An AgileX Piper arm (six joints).
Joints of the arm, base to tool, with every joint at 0 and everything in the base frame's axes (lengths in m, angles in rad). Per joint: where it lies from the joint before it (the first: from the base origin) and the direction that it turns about. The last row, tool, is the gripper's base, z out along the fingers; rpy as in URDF.
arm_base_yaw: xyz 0 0 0.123 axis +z
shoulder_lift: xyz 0 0 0 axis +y
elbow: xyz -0.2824 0 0.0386 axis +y
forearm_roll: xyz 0.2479 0 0.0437 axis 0.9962 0 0.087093
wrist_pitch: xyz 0 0 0 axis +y
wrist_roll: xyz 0.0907 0 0.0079 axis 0.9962 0 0.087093
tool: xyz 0 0 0 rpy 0 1.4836 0
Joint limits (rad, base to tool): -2.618..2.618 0..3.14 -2.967..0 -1.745..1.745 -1.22..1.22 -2.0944..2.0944
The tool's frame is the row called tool.
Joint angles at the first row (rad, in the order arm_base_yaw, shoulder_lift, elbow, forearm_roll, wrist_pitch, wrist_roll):
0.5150 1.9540 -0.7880 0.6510 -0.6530 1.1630
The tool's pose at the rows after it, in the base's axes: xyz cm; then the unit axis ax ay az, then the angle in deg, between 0 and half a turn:
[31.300 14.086 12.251 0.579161 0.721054 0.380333 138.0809]
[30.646 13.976 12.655 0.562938 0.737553 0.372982 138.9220]
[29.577 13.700 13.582 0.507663 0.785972 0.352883 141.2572]
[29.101 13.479 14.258 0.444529 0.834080 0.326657 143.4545]
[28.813 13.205 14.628 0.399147 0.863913 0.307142 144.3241]
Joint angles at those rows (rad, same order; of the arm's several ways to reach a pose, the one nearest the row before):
0.5150 1.9070 -0.7490 0.6410 -0.6190 1.1230
0.5150 1.8740 -0.7270 0.6250 -0.5830 1.0960
0.4990 1.8040 -0.6970 0.5440 -0.4680 1.0280
0.4750 1.7580 -0.6970 0.4510 -0.3400 0.9550
0.4580 1.7320 -0.6970 0.3840 -0.2660 0.9060

